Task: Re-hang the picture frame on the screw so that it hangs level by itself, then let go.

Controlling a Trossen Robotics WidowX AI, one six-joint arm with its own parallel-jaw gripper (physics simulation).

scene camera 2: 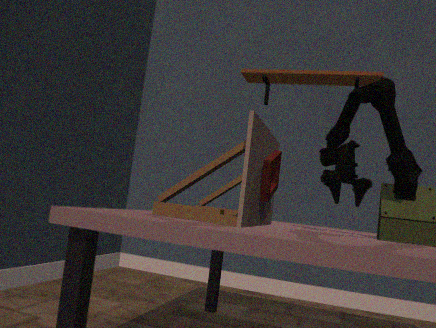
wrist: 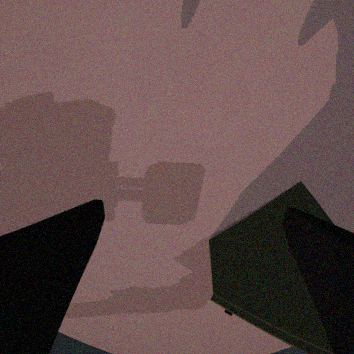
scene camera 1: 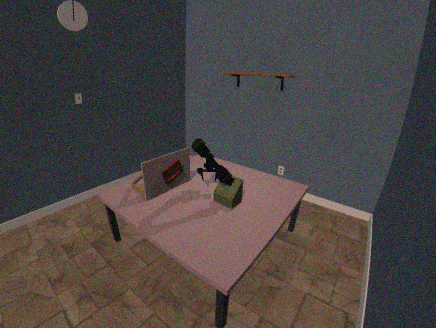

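Pixels of known places: gripper, fingertip midpoint: (scene camera 2: 347, 205) (wrist: 195, 213) (scene camera 1: 209, 181); arm's base, link origin: (scene camera 2: 405, 193) (scene camera 1: 229, 181).
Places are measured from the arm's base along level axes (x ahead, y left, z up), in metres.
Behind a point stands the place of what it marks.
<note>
The red picture frame (scene camera 1: 164, 177) @(x 0.393, y 0.292, z -0.011 m) (scene camera 2: 267, 175) @(x 0.397, y 0.295, z -0.006 m) is against the front of the upright grey board (scene camera 1: 153, 175) @(x 0.414, y 0.374, z 0.025 m) (scene camera 2: 255, 145) @(x 0.412, y 0.399, z 0.064 m), above the table. In the first scene view its edges look somewhat tilted against the board's edges, its right end higher. The screw does not show; the frame's back is hidden. My gripper (scene camera 2: 347, 203) @(x 0.181, y 0.023, z -0.060 m) (wrist: 195, 213) @(x 0.181, y 0.023, z -0.060 m) is open and empty, fingers pointing down above the table, apart from the frame, between the board and the green block in the second scene view. The frame does not show in the wrist view.
Wooden braces (scene camera 2: 200, 172) @(x 0.552, y 0.432, z -0.026 m) support the board from behind. The arm stands on a green block (scene camera 1: 228, 192) @(x -0.042, y 0.057, z -0.055 m) (scene camera 2: 407, 225) @(x -0.009, y 0.085, z -0.105 m) (wrist: 255, 260) @(x 0.074, y 0.037, z -0.101 m) on the pink table (scene camera 1: 225, 250) @(x -0.327, y 0.419, z -0.159 m) (scene camera 2: 125, 220) @(x 0.592, y 0.701, z -0.167 m). A wooden shelf (scene camera 1: 257, 74) (scene camera 2: 310, 77) is on the wall behind. Arm shadows lie on the table.
</note>
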